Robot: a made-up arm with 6 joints.
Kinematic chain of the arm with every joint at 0, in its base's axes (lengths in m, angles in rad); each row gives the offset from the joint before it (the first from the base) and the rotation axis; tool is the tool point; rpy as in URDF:
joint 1: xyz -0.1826 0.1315 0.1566 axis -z
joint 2: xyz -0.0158 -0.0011 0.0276 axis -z
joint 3: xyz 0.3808 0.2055 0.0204 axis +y
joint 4: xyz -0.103 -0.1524 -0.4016 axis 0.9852 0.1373 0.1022
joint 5: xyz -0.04 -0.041 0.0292 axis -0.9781 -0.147 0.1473
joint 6: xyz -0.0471 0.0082 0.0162 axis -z
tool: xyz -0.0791 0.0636 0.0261 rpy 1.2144 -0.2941 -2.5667
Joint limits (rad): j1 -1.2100..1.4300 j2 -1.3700..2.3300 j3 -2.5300..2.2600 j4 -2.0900..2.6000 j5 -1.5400..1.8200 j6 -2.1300..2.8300
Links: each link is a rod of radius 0.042 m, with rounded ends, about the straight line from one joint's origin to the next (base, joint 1, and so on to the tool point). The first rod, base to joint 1, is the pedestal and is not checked.
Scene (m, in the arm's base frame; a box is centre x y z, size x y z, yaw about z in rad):
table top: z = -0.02
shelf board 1: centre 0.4 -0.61 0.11 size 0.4 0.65 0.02 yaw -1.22
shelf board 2: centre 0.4 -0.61 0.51 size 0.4 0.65 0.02 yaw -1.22
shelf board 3: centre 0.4 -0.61 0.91 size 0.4 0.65 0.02 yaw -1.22
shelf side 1: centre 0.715 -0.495 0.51 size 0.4 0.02 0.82 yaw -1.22
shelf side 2: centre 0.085 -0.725 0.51 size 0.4 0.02 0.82 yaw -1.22
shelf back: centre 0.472 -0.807 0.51 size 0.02 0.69 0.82 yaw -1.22
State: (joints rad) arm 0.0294 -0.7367 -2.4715 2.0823 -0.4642 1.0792
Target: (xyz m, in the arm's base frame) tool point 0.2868 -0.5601 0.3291
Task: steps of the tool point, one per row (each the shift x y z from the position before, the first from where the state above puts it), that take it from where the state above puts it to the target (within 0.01 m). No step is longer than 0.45 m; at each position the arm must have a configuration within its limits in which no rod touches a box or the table.
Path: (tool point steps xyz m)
1: 0.1681 -0.3572 -0.0384
2: -0.0411 -0.4106 -0.0442
3: -0.2557 -0.3441 -0.0498

